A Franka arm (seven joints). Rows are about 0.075 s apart.
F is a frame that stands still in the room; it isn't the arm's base.
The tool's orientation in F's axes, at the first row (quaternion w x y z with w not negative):
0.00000, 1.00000, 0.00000, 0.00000
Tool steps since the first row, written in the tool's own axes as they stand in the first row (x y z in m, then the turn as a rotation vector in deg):
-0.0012, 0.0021, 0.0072, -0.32, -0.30, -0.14
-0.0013, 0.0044, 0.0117, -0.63, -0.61, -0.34
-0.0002, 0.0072, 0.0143, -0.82, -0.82, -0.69
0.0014, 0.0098, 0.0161, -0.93, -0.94, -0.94
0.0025, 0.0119, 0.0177, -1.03, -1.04, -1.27
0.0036, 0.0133, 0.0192, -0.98, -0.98, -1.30
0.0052, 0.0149, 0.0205, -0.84, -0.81, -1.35
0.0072, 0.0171, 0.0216, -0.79, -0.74, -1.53
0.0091, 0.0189, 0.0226, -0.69, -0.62, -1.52
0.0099, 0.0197, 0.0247, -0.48, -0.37, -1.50
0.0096, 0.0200, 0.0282, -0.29, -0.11, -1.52
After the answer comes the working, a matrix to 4 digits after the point.
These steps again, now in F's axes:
-0.0012, -0.0021, -0.0072, -0.32, 0.30, 0.14
-0.0013, -0.0044, -0.0117, -0.63, 0.61, 0.34
-0.0002, -0.0072, -0.0143, -0.82, 0.82, 0.69
0.0014, -0.0098, -0.0161, -0.93, 0.94, 0.94
0.0025, -0.0119, -0.0177, -1.03, 1.04, 1.27
0.0036, -0.0133, -0.0192, -0.98, 0.98, 1.30
0.0052, -0.0149, -0.0205, -0.84, 0.81, 1.35
0.0072, -0.0171, -0.0216, -0.79, 0.74, 1.53
0.0091, -0.0189, -0.0226, -0.69, 0.62, 1.52
0.0099, -0.0197, -0.0247, -0.48, 0.37, 1.50
0.0096, -0.0200, -0.0282, -0.29, 0.11, 1.52

The tool's axes in the first row as the columns of a matrix, in F's axes (rounded; the answer above uses it unrounded):
1.0000, 0.0000, 0.0000
0.0000, -1.0000, 0.0000
0.0000, 0.0000, -1.0000

